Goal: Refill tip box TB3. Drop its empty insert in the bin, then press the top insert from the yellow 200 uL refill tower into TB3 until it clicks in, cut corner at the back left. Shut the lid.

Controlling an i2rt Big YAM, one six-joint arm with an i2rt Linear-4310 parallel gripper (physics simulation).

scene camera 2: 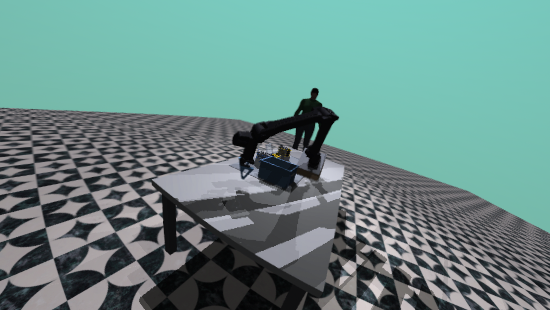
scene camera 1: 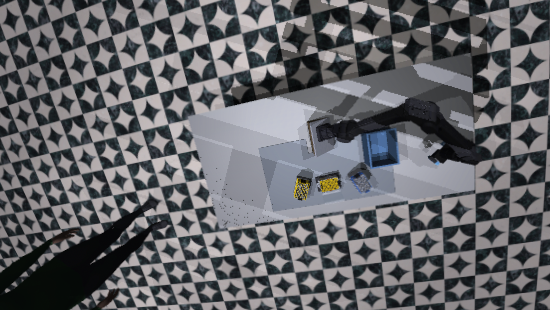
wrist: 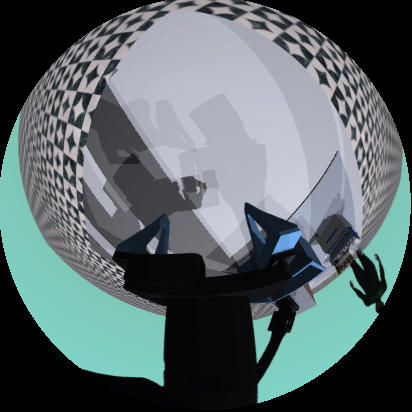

same spot on blue bin: [scene camera 2: 282,173] = [scene camera 1: 392,135]
